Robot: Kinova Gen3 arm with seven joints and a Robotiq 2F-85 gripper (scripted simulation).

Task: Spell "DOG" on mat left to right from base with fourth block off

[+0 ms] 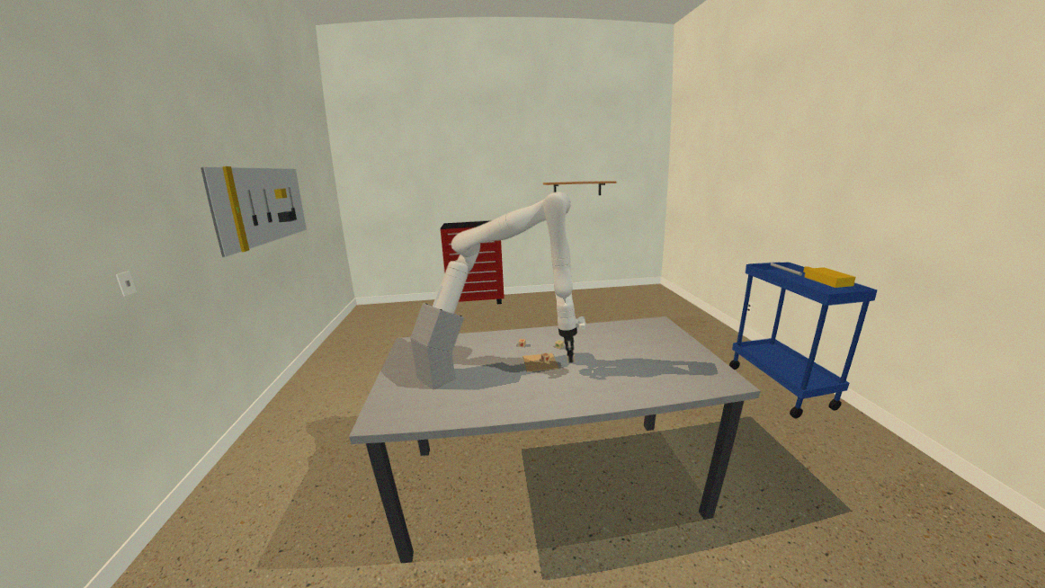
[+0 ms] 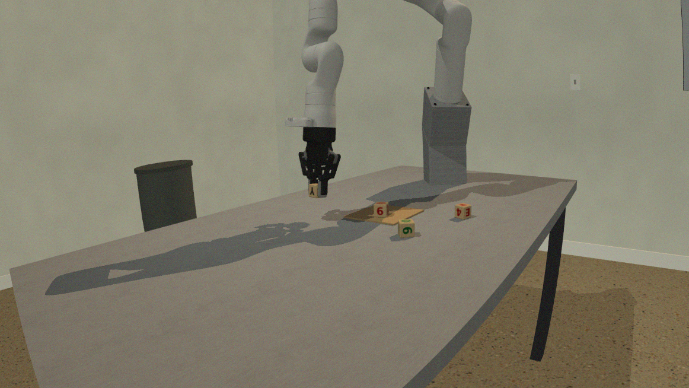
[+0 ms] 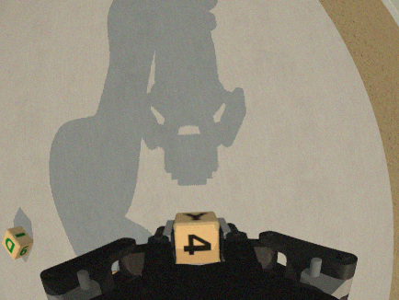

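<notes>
Right now the O block is 110 mm to the left of my hand, 100 mm behind it and 60 mm below it. From my hand the other things lie so: tan mat (120 mm behind, 100 mm to the left, 70 mm below); then G block (right at my hand); then D block (240 mm to the left, 60 mm below, 20 mm behind).
</notes>
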